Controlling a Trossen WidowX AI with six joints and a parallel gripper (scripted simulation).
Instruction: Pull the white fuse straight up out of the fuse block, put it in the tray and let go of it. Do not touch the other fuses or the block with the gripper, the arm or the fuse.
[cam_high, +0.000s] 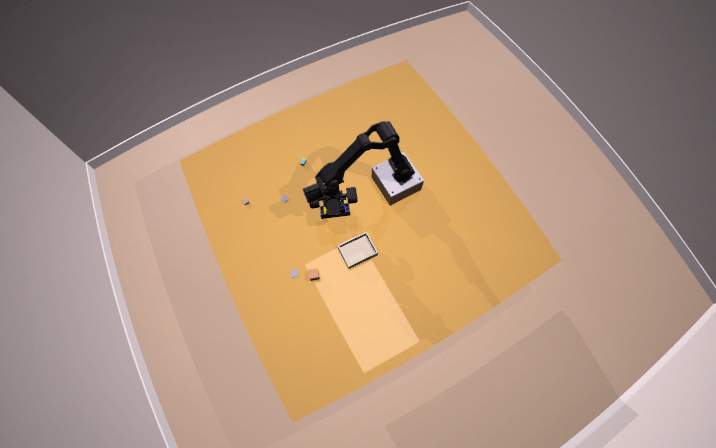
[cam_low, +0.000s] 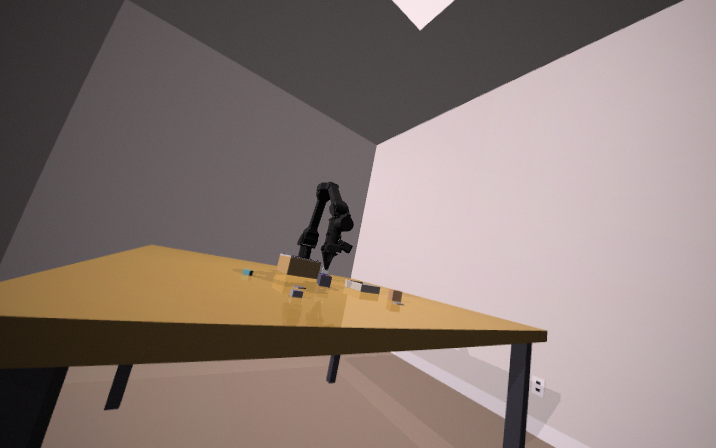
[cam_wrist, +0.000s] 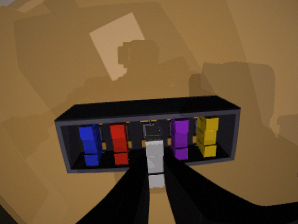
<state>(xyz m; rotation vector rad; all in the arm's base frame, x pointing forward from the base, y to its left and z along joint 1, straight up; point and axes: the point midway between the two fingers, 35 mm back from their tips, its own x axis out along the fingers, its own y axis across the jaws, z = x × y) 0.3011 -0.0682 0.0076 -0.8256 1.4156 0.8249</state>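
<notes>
The shallow grey tray lies 190 mm to the left of my gripper tip, 60 mm below it and 30 mm ahead of it. Also, from my gripper tip: white fuse: 10 mm below.
</notes>
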